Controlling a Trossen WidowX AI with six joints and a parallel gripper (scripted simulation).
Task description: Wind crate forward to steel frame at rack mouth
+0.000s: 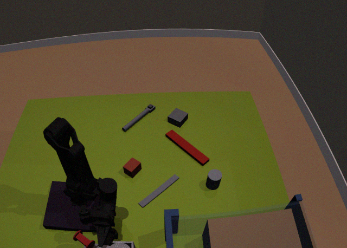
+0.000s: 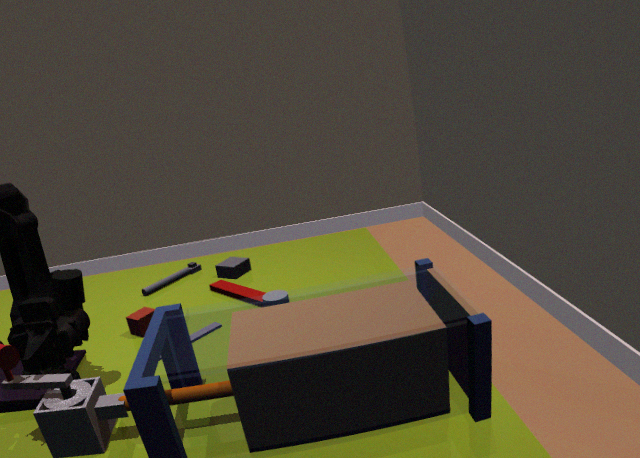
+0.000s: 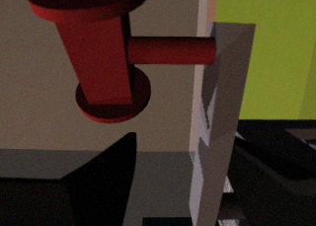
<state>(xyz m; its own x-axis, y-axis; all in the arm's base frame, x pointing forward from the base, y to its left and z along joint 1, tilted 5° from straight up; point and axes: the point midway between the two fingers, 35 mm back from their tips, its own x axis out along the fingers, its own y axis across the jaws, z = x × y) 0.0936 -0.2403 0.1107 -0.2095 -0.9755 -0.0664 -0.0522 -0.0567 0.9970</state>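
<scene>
Right now the winch handle is 1 cm behind my gripper tip, 1 cm to the left of it and 1 cm below it. From my gripper tip the other things lie so: red crank grip: 5 cm behind, 2 cm to the left, 2 cm above; blue steel frame: 21 cm ahead, 3 cm to the right, 3 cm below; grey winch: 3 cm ahead, 1 cm to the right, 10 cm below.
</scene>
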